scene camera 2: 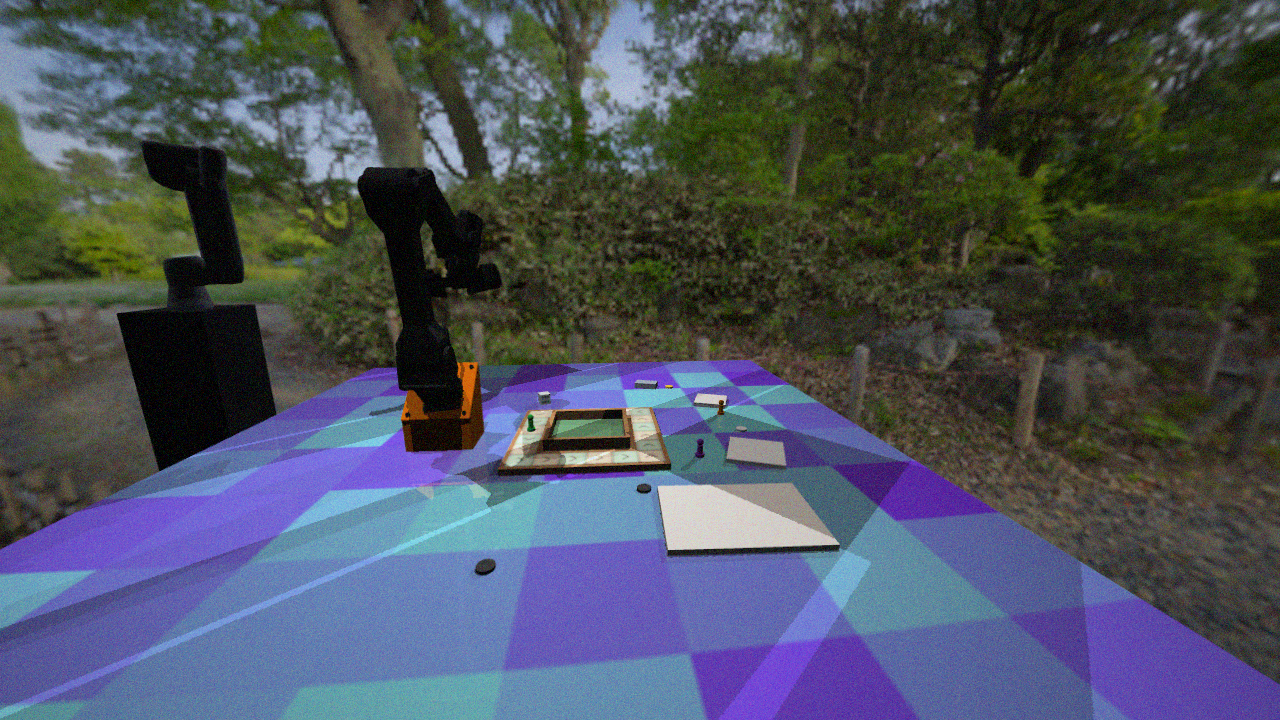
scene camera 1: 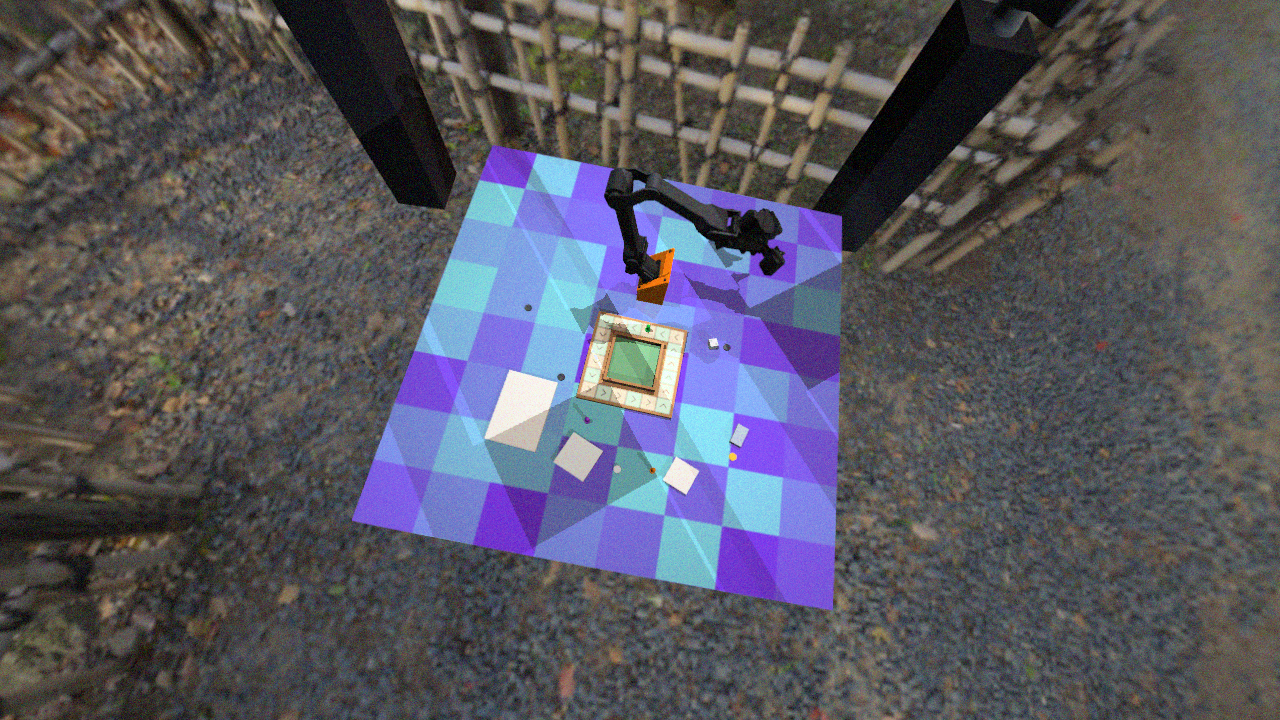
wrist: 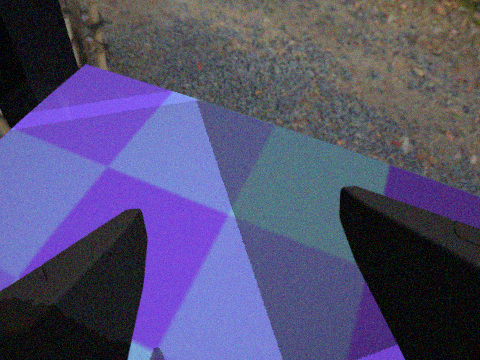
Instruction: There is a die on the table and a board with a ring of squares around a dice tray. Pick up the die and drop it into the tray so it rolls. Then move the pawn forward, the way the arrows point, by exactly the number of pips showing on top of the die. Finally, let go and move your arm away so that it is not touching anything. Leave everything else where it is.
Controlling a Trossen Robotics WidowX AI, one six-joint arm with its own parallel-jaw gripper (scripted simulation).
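Note:
Wrist view: my gripper, open, holding nothing. Also here: a white sheet, a green dice tray.

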